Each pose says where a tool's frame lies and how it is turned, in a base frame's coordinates. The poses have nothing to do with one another.
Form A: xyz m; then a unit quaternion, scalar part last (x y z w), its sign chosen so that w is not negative.
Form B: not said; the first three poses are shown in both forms.
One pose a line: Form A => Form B
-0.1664, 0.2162, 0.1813, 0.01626, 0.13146, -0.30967, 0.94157 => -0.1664, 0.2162, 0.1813, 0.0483, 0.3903, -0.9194, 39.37
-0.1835, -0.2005, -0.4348, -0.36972, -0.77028, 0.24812, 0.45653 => -0.1835, -0.2005, -0.4348, -0.4156, -0.8658, 0.2789, 125.67
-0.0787, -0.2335, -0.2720, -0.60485, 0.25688, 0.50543, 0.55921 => -0.0787, -0.2335, -0.2720, -0.7296, 0.3099, 0.6097, 112.00
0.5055, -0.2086, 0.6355, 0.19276, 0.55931, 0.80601, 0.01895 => 0.5055, -0.2086, 0.6355, 0.1928, 0.5594, 0.8062, 177.83
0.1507, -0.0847, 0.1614, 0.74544, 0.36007, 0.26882, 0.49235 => 0.1507, -0.0847, 0.1614, 0.8564, 0.4137, 0.3088, 121.01
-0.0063, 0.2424, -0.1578, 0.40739, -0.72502, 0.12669, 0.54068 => -0.0063, 0.2424, -0.1578, 0.4843, -0.8619, 0.1506, 114.54
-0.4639, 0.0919, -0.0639, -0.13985, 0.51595, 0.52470, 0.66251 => -0.4639, 0.0919, -0.0639, -0.1867, 0.6888, 0.7005, 97.02
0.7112, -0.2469, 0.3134, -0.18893, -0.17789, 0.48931, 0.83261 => 0.7112, -0.2469, 0.3134, -0.3411, -0.3212, 0.8835, 67.26
